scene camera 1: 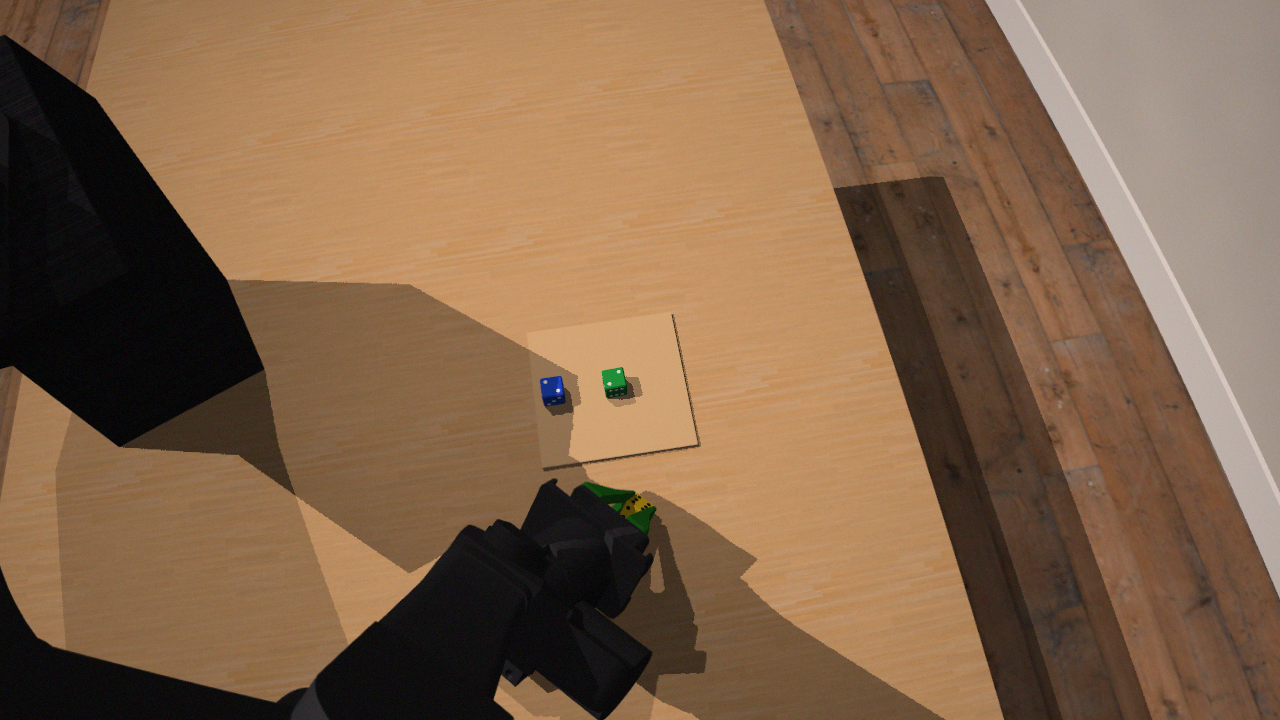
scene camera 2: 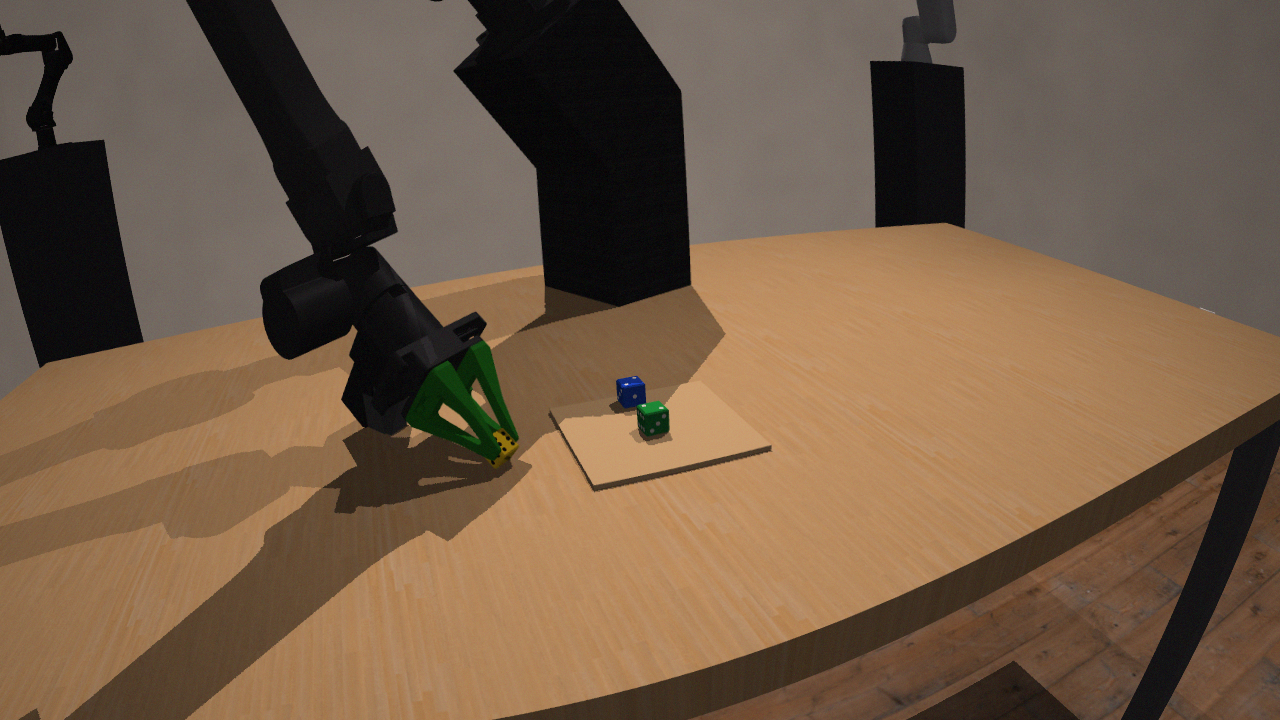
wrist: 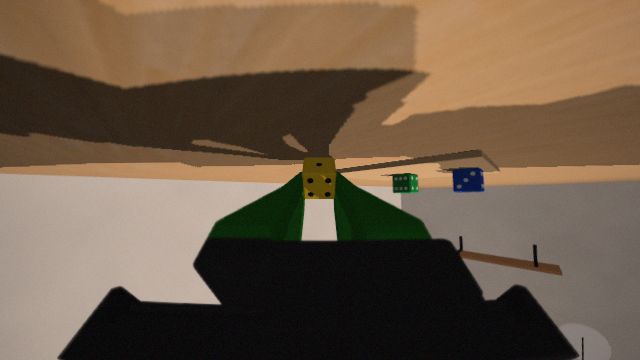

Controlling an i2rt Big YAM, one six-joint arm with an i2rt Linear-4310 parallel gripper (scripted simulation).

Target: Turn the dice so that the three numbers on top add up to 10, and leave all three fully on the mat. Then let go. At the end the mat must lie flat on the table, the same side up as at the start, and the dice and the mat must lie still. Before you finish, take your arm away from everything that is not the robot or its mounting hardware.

Path:
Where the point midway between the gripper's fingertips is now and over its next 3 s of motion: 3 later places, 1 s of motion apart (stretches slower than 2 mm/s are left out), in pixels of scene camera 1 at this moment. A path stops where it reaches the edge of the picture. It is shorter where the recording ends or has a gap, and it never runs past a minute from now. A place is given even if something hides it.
My gripper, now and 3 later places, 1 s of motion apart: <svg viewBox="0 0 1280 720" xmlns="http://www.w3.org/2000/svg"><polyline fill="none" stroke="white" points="642,504 617,532 610,510 640,467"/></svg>

